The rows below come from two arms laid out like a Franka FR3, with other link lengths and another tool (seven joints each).
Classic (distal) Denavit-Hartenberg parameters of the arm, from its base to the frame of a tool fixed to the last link. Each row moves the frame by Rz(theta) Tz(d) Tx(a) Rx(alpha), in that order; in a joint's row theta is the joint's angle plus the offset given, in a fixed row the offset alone. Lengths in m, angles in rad.
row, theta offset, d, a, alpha
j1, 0, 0.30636, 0, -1.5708
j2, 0, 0, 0, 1.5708
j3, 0, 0.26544, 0.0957, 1.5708
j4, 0, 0, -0.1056, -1.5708
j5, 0, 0.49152, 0, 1.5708
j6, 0, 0, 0.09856, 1.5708
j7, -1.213, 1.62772, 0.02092, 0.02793
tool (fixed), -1.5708, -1.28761, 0, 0
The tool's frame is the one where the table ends.
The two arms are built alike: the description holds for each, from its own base.
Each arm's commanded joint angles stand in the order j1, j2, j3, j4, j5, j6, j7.
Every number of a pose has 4 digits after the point.
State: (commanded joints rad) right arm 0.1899 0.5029 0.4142 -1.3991 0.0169 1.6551 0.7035; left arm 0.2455 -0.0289 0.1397 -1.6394 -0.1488 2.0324 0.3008
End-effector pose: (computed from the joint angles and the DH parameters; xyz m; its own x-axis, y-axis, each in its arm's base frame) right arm 0.6366 0.4267 0.0981 -0.8343 0.4560 0.3099 0.4560 0.8866 -0.0769; left arm 0.8036 0.2816 0.4104 -0.8908 0.2377 -0.3873 0.2038 0.9707 0.1270
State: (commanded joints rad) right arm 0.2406 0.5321 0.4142 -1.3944 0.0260 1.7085 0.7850; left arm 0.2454 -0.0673 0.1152 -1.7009 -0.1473 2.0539 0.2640
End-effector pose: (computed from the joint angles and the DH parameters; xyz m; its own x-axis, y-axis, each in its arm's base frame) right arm 0.6247 0.4668 0.0835 -0.8166 0.4885 0.3075 0.4940 0.8670 -0.0656; left arm 0.8011 0.2614 0.4014 -0.8935 0.2203 -0.3912 0.1927 0.9752 0.1089
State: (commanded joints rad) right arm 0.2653 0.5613 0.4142 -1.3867 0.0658 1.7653 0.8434; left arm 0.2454 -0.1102 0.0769 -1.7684 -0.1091 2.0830 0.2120
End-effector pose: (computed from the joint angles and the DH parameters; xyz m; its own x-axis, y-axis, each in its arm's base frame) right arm 0.6195 0.4998 0.0727 -0.7842 0.5229 0.3339 0.5443 0.8382 -0.0342; left arm 0.7984 0.2389 0.3919 -0.8984 0.2176 -0.3815 0.1844 0.9753 0.1220
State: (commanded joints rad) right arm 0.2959 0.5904 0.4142 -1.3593 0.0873 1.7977 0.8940; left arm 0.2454 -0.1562 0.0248 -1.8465 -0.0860 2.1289 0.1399
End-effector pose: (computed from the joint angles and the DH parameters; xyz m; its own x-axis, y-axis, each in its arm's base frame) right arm 0.6144 0.5297 0.0706 -0.7623 0.5444 0.3501 0.5772 0.8165 -0.0131; left arm 0.8001 0.2038 0.3816 -0.8987 0.2038 -0.3884 0.1684 0.9780 0.1234
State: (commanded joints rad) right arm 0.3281 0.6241 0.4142 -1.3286 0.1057 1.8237 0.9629; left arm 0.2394 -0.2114 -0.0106 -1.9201 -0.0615 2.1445 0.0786
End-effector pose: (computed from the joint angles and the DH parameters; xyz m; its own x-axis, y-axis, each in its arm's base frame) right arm 0.6061 0.5577 0.0661 -0.7271 0.5788 0.3693 0.6203 0.7843 -0.0080; left arm 0.7909 0.1748 0.3735 -0.9041 0.1936 -0.3811 0.1571 0.9797 0.1249
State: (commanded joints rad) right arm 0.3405 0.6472 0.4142 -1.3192 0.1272 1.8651 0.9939; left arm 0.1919 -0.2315 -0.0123 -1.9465 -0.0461 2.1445 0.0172
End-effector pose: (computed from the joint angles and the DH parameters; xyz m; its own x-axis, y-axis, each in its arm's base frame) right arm 0.6062 0.5758 0.0593 -0.7018 0.5971 0.3884 0.6513 0.7588 0.0104; left arm 0.7903 0.1401 0.3689 -0.9074 0.1852 -0.3771 0.1536 0.9817 0.1125
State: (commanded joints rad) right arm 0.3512 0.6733 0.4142 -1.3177 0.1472 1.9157 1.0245; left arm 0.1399 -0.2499 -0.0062 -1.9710 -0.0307 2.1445 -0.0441
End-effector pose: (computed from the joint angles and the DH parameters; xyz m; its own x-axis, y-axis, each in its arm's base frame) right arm 0.6060 0.5921 0.0463 -0.6728 0.6172 0.4080 0.6839 0.7292 0.0247; left arm 0.7883 0.1085 0.3645 -0.9111 0.1737 -0.3739 0.1469 0.9842 0.0993
